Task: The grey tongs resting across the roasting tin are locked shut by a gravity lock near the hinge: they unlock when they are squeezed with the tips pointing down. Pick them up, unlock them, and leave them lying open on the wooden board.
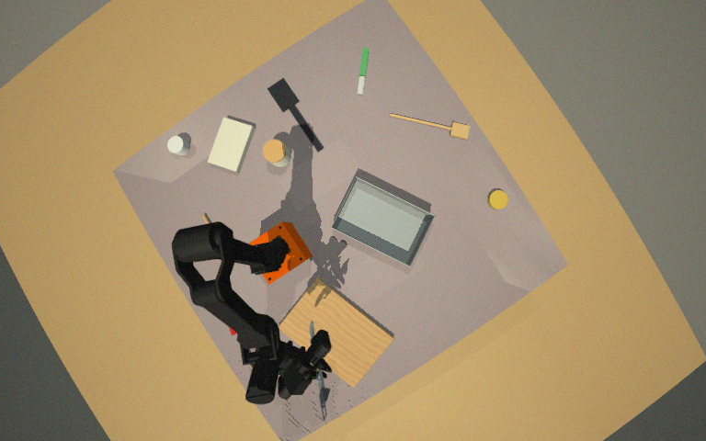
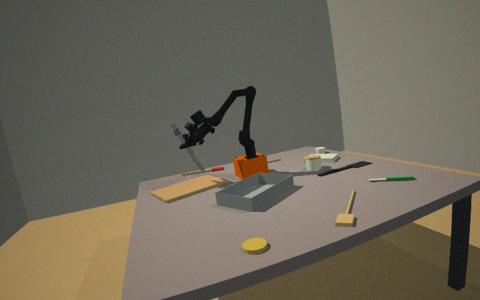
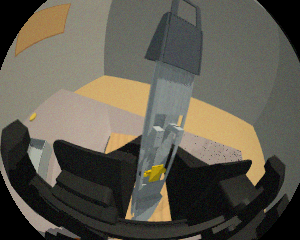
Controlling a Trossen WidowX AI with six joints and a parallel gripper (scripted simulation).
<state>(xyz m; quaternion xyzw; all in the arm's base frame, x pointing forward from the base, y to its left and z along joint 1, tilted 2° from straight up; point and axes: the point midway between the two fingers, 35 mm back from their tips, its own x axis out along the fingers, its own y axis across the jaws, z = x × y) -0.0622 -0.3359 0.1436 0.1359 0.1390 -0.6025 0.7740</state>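
My gripper tip is 220 mm above the wooden board and 10 mm to the right of it. From my gripper tip the other things lie so: cork-lidded jar: 660 mm to the left, 230 mm ahead, 190 mm below; then yellow disc: 780 mm ahead, 210 mm below, 40 mm to the left; then grey roasting tin: 380 mm ahead, 230 mm to the left, 200 mm below.
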